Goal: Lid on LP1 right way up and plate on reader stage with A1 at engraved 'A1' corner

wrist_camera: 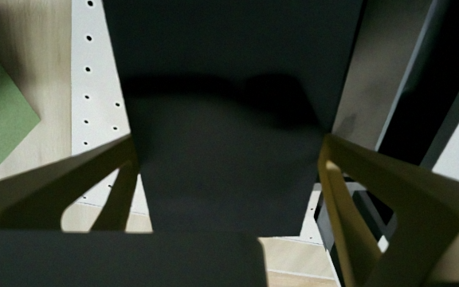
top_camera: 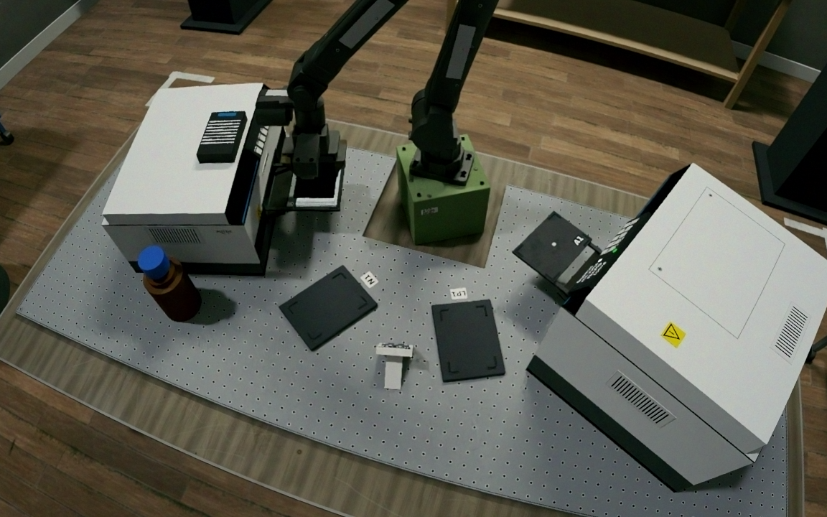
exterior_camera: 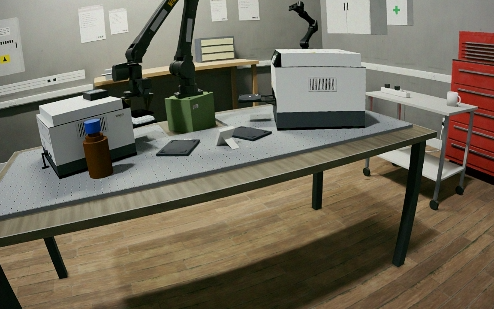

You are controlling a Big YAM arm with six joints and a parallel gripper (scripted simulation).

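My hand is 30 mm above the well plate. Also, from my hand: brown capped bottle 330 mm ahead, 200 mm to the right, 10 mm below; dark lid 10 mm below; N1 nest 240 mm ahead, 110 mm to the left, 110 mm below.
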